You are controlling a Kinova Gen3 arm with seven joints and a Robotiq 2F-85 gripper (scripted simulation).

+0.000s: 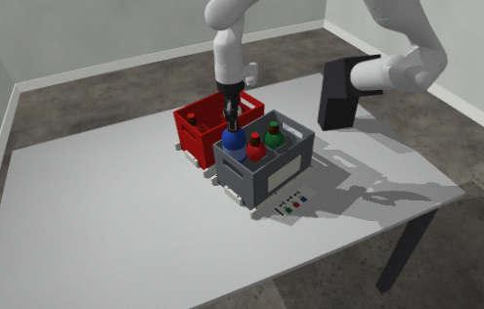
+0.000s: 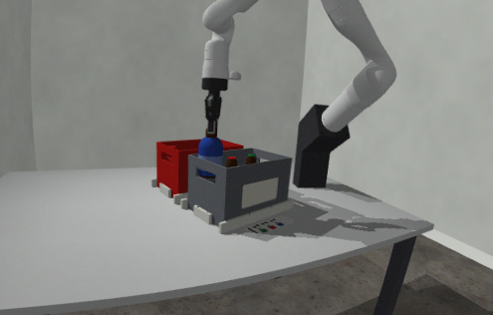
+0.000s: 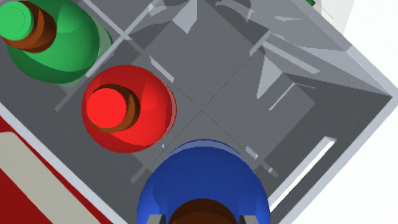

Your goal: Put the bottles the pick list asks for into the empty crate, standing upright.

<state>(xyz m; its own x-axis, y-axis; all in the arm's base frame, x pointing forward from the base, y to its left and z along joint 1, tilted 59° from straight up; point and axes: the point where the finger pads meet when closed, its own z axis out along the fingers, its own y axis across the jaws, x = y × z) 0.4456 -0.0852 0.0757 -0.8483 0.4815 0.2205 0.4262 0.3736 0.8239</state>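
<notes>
The blue-label bottle is 70 mm below my hand. From my hand the other things lie so: red crate: 10 mm behind, 210 mm to the right, 180 mm below; then grey crate: 90 mm behind, 10 mm to the left, 180 mm below; then green-label bottle: 160 mm behind, 60 mm to the right, 180 mm below.
</notes>
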